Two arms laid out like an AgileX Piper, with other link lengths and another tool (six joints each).
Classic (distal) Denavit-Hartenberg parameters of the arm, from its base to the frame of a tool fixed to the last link. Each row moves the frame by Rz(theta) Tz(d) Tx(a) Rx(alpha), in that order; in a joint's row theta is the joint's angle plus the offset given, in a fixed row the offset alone. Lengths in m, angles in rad.
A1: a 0; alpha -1.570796; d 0.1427; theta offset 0
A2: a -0.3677; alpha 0; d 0; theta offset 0.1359
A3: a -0.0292; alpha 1.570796; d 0; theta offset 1.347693
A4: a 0; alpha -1.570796; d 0.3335; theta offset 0
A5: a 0; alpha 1.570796; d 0; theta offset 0
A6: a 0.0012; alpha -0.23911; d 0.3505; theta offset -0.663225
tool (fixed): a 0; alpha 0; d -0.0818; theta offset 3.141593
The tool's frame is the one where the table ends.
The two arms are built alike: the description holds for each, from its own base.
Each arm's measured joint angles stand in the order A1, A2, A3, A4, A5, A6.
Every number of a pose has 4 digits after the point. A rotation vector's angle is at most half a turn.
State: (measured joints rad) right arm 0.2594 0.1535 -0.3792 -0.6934 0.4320 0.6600; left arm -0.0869 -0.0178 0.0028 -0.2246 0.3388 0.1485
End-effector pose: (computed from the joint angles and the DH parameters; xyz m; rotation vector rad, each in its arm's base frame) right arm 0.2284 -0.0305 0.3817 2.0210 0.8760 1.8054; left arm 0.2246 -0.0550 0.1997 2.1951 0.8174 1.4922
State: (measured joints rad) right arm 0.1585 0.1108 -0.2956 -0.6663 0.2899 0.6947; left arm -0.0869 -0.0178 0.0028 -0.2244 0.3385 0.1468
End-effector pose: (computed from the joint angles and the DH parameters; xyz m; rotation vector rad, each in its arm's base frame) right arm 0.2274 -0.0286 0.3714 1.9760 0.8110 1.8981; left arm 0.2246 -0.0549 0.1998 2.1939 0.8188 1.4914
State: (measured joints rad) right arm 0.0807 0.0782 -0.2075 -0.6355 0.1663 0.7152; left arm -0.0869 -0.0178 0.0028 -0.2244 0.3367 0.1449
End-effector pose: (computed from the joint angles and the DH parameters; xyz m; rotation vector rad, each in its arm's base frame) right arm 0.2293 -0.0250 0.3525 1.9510 0.7740 1.9632; left arm 0.2247 -0.0548 0.2003 2.1911 0.8205 1.4918
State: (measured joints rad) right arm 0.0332 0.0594 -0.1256 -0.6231 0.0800 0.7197; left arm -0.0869 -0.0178 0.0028 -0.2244 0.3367 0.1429
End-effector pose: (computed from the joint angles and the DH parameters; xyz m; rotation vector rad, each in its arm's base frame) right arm 0.2333 -0.0219 0.3270 1.9478 0.7716 1.9774; left arm 0.2247 -0.0548 0.2004 2.1899 0.8222 1.4903
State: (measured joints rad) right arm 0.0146 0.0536 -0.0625 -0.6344 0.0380 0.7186; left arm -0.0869 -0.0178 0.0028 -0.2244 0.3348 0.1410
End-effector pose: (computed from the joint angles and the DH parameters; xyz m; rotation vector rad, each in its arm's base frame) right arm 0.2377 -0.0195 0.3003 1.9647 0.7956 1.9487; left arm 0.2249 -0.0547 0.2009 2.1870 0.8239 1.4907
